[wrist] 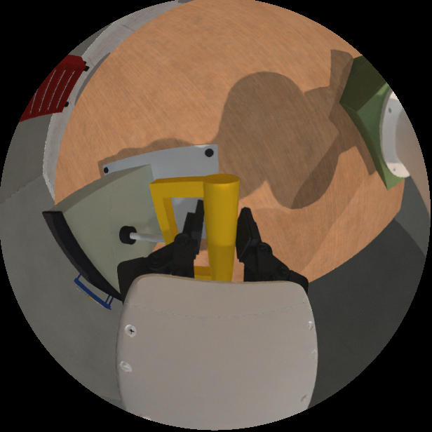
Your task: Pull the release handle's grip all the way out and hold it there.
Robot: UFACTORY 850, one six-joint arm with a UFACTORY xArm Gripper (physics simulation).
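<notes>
The release handle's yellow grip (221, 195) is a thick upright bar in the wrist view, joined to a yellow frame (161, 200) on its left. A thin metal rod (147, 237) runs from that frame into a black collar (128, 235) on the pale grey-green housing (107, 210). A stretch of rod shows between collar and frame. My gripper (220, 215) is shut on the grip, with one black finger on each side of the bar. The left finger passes through the frame's opening. The lower part of the frame is partly hidden by my gripper.
The housing stands on a light grey plate (187, 157) with dark bolts, on a wooden table top (175, 75). A green block-like object (367, 110) stands at the right beside a white round part (395, 132). A red slotted object (55, 87) lies at the upper left.
</notes>
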